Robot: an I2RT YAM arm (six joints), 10 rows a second.
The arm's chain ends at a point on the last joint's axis. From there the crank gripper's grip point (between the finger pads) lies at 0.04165 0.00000 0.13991 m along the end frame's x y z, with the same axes.
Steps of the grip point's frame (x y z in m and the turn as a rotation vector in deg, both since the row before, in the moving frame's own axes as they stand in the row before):
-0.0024 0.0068 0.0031 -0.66 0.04 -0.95
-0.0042 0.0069 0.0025 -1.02 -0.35 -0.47
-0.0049 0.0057 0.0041 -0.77 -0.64 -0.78
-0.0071 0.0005 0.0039 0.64 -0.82 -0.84
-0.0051 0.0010 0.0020 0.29 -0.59 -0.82
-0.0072 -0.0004 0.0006 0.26 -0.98 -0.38
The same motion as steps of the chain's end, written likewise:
-0.0025 0.0059 0.0031 -0.66 0.04 -0.95
-0.0034 0.0047 0.0023 -1.02 -0.35 -0.47
-0.0033 0.0044 0.0037 -0.77 -0.64 -0.78
-0.0051 0.0027 0.0033 0.64 -0.82 -0.84
-0.0036 0.0023 0.0016 0.29 -0.59 -0.82
-0.0048 0.0005 -0.0001 0.26 -0.98 -0.38

